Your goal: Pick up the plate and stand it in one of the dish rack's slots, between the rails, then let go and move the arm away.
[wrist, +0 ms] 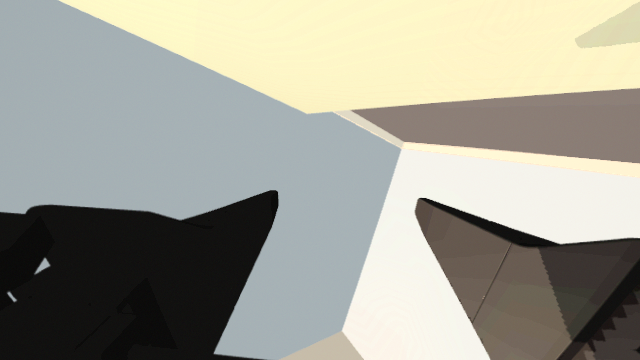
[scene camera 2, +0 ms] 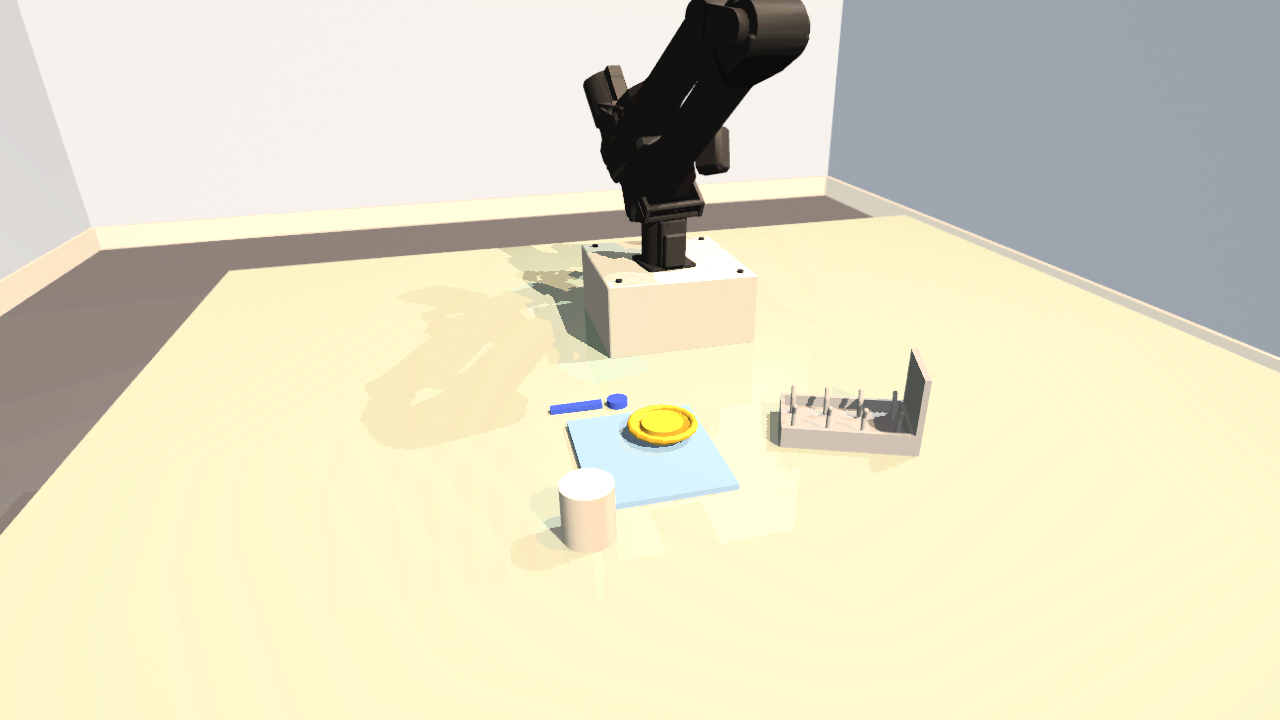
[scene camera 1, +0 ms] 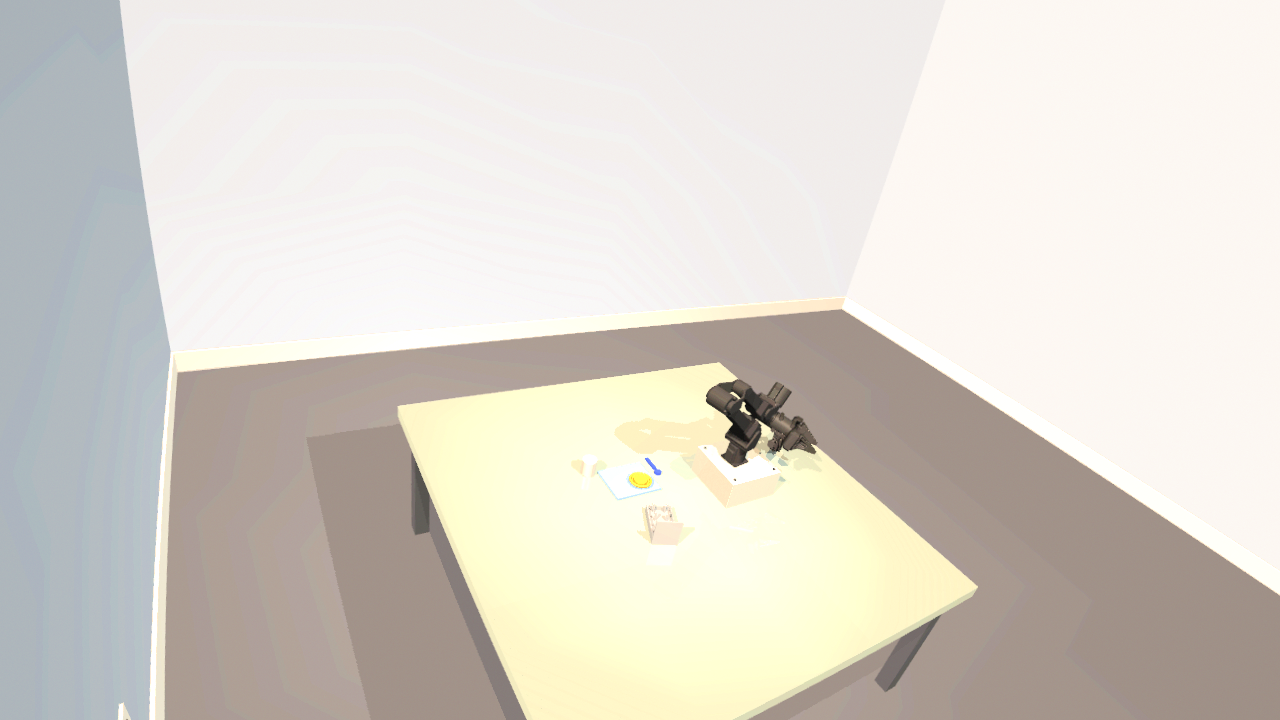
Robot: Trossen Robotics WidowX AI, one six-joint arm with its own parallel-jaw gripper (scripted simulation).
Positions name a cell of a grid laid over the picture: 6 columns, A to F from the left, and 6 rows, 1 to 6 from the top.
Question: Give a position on a light blue mat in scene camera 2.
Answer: D4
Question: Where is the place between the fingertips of the gripper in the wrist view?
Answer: D4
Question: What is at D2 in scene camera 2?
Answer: The gripper.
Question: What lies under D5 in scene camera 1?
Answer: A grey dish rack.
